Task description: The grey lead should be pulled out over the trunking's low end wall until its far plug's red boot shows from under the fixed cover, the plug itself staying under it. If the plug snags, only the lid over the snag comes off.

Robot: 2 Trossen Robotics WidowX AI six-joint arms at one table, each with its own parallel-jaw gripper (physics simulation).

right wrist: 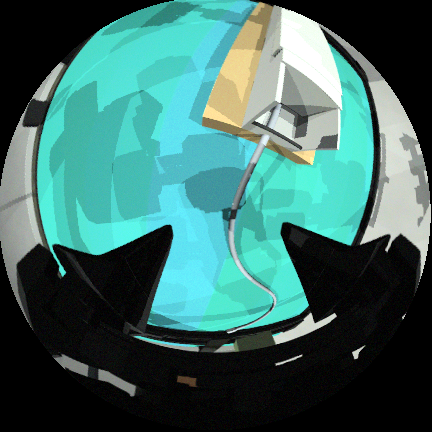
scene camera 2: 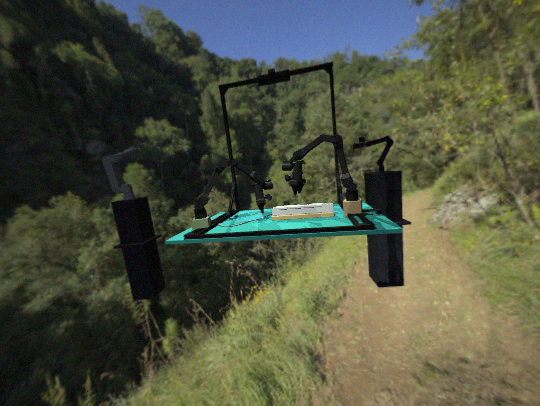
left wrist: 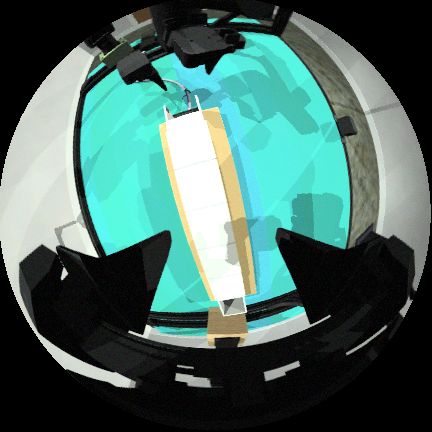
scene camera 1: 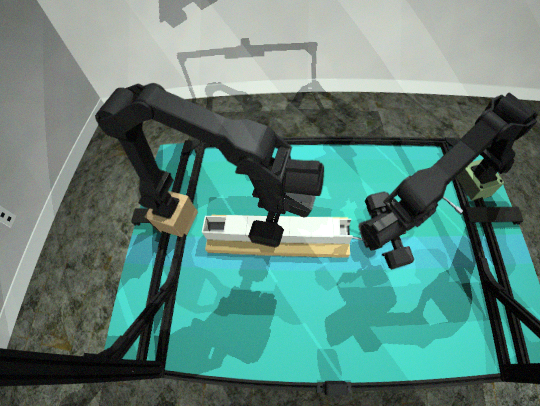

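The white trunking (scene camera 1: 320,227) (scene camera 2: 302,209) (left wrist: 190,150) (right wrist: 310,55) has several lids in place and lies on a tan board (scene camera 1: 310,249) (right wrist: 235,90). The grey lead (right wrist: 255,152) leaves it over the low end wall (right wrist: 285,138), bears a dark band and curves down the right wrist view. No red boot shows; inside the trunking the plug is hidden. My right gripper (scene camera 2: 261,211) (left wrist: 186,80) (right wrist: 228,229) is open just beyond that end, low over the table, with the lead running between its spread fingers, not clamped. My left gripper (scene camera 2: 298,191) (left wrist: 224,235) is open and empty, high above the trunking.
The trunking's other end has an uncovered bay (scene camera 1: 216,226) (left wrist: 233,305) nearest the left arm's tan base block (scene camera 1: 172,215). The right arm's green base block (scene camera 1: 482,182) stands at the right. Black frame rails (scene camera 1: 170,300) run along the teal table (scene camera 1: 300,345).
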